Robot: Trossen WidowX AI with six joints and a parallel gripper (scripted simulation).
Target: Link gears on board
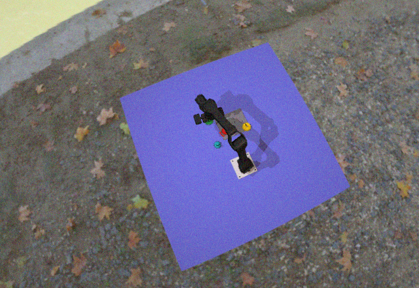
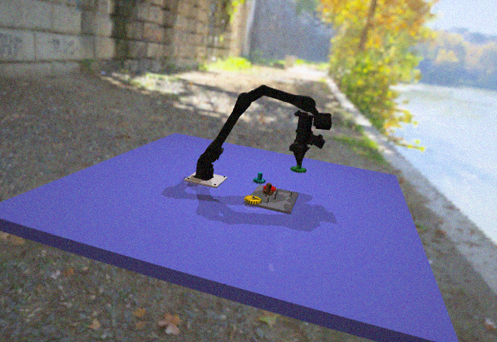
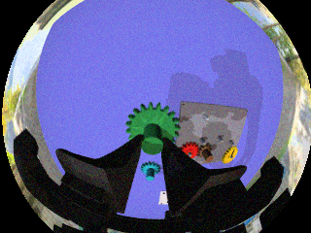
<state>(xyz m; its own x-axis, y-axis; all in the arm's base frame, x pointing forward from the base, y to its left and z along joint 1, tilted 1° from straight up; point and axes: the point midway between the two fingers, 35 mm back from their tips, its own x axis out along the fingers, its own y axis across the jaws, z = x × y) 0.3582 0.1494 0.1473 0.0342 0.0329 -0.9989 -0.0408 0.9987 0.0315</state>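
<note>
Right now my gripper tip is 7 cm past the brown gear, 14 cm to the left of it and 9 cm above it. Round my gripper tip: teal gear 16 cm behind, 2 cm to the right, 10 cm below; then green gear 1 cm below; then red gear 8 cm behind, 10 cm to the right, 10 cm below.
</note>
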